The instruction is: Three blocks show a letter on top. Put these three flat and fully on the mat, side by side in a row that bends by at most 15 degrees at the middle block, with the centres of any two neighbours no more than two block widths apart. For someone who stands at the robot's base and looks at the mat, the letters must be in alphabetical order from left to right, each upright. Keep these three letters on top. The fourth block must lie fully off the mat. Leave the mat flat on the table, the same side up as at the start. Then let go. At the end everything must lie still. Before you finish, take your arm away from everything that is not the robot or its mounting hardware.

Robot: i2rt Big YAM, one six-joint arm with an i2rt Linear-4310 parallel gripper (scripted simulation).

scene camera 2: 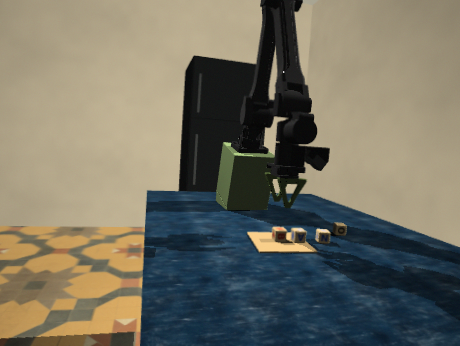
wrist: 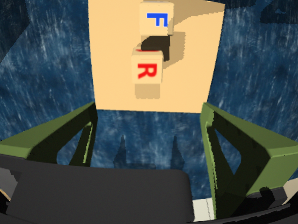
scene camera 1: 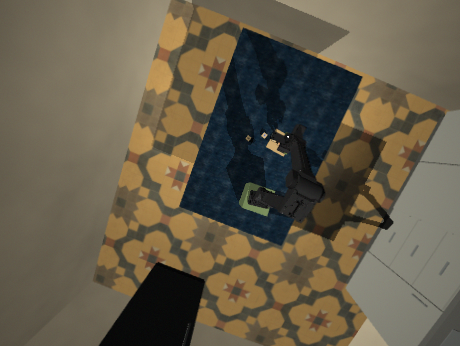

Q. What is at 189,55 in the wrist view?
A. A tan mat.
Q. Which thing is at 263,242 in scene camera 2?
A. A tan mat.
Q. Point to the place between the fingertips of my gripper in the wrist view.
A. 148,109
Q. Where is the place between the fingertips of my gripper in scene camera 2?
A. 281,204
